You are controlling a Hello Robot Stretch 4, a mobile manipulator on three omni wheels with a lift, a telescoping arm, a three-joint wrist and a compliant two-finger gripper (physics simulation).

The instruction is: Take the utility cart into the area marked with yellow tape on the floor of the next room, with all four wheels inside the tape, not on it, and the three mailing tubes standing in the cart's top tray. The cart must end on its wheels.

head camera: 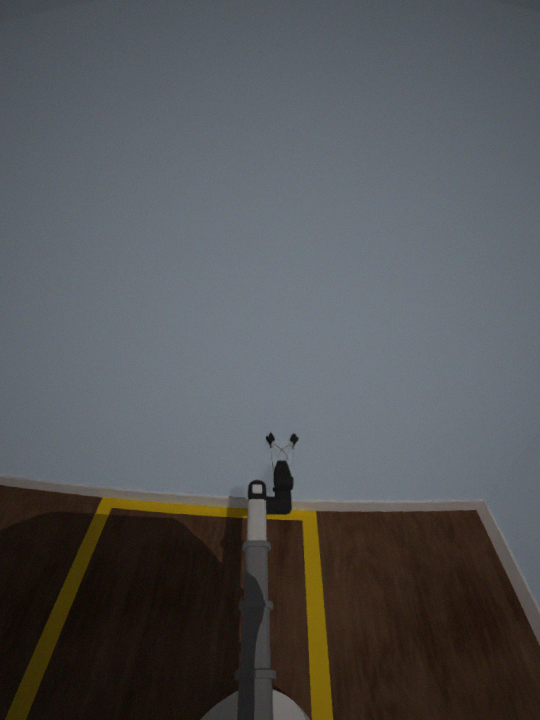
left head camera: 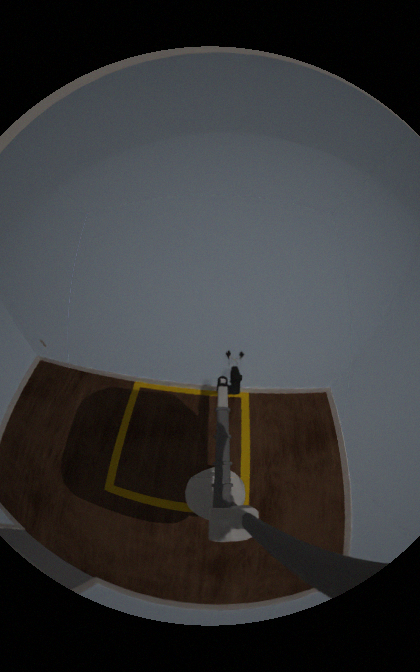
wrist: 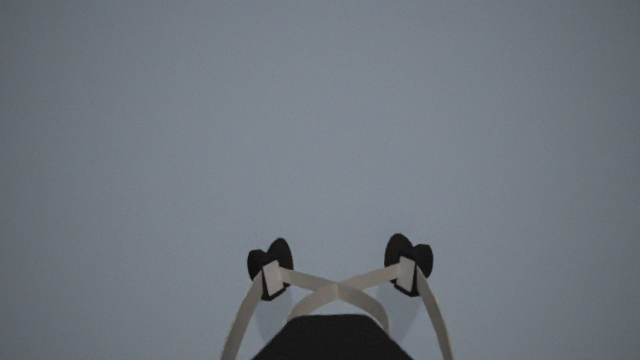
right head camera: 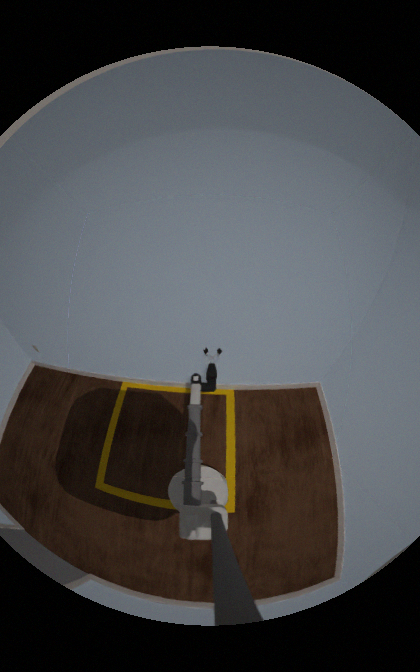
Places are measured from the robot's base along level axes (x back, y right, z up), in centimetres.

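Where they show: gripper, between the fingertips: (head camera: 282, 434) (left head camera: 234, 351) (wrist: 340, 255) (right head camera: 212, 348).
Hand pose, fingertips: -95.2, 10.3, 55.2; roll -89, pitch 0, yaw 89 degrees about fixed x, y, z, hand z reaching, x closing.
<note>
After its pixels a point has its place, as x, y, z.
The yellow tape (head camera: 318, 610) {-46.7, 26.6, -2.7} (left head camera: 245, 440) {-44.8, 25.6, -2.7} (right head camera: 230, 440) {-42.5, 25.4, -2.8} marks a four-sided area on the dark wood floor, its far strip close along the wall. My gripper (head camera: 281, 440) {-95.2, 10.3, 55.2} (left head camera: 235, 354) {-95.2, 10.3, 55.2} (right head camera: 212, 351) {-95.2, 10.3, 55.2} (wrist: 340, 255) {-95.2, 10.3, 55.2} is open and empty. It points at the blue-grey wall, beyond the far tape strip in the head views. The wrist view shows the two black fingertips apart against the plain wall. The utility cart and the three mailing tubes do not show in any view. The arm and my base hide part of the near tape strip.
My round base (left head camera: 200, 492) {-0.9, -9.9, 18.7} (right head camera: 215, 482) {-6.9, 11.7, 18.6} stands at the near right part of the taped area. The wall (head camera: 267, 261) {-95.6, 2.2, 125.4} (left head camera: 210, 250) {-96.1, -9.0, 125.7} (right head camera: 210, 250) {-95.2, 8.6, 124.8} rises ahead, and a room corner lies to the right. A broad shadow covers the left of the taped area.
</note>
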